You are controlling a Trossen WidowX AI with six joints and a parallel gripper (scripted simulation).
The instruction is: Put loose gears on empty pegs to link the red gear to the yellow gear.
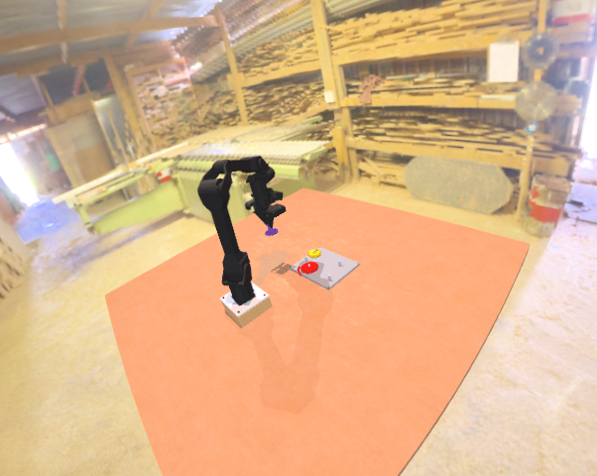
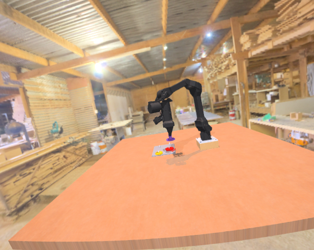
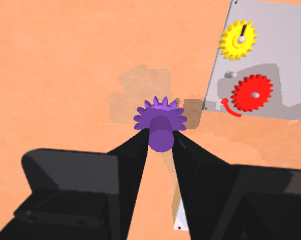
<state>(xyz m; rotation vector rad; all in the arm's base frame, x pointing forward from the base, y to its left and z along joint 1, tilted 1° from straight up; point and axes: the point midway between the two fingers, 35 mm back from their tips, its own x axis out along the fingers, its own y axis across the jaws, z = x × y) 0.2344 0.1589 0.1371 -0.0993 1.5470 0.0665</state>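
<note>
Now: gripper tip 110 mm short of the yellow gear, 100 mm to the left of it and 140 mm above it. Also, from my gripper tip: red gear: 40 mm ahead, 160 mm to the right, 140 mm below; purple gear: 10 mm below.
</note>
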